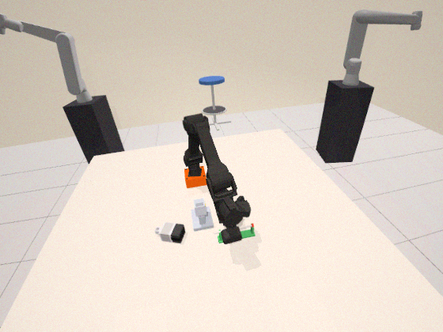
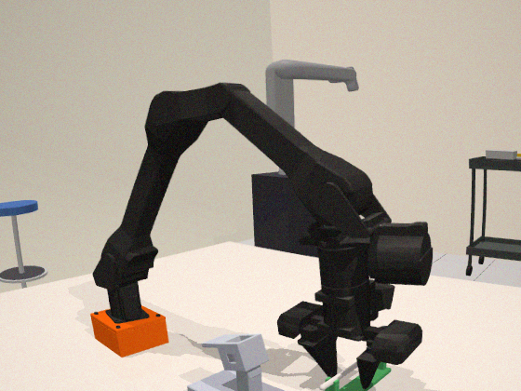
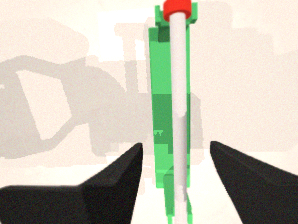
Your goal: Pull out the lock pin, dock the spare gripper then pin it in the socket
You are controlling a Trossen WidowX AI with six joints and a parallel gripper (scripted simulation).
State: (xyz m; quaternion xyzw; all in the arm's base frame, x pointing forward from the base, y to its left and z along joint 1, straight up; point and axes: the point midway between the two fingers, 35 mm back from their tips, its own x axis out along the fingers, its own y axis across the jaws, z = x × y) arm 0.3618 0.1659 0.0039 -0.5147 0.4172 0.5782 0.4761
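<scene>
Right now the green cradle is 1 cm behind my gripper tip and 2 cm to the left of it. From my gripper tip the other things lie so: spare gripper: 2 cm behind, 24 cm to the right; grey mount: 9 cm behind, 11 cm to the right, 3 cm above.
</scene>
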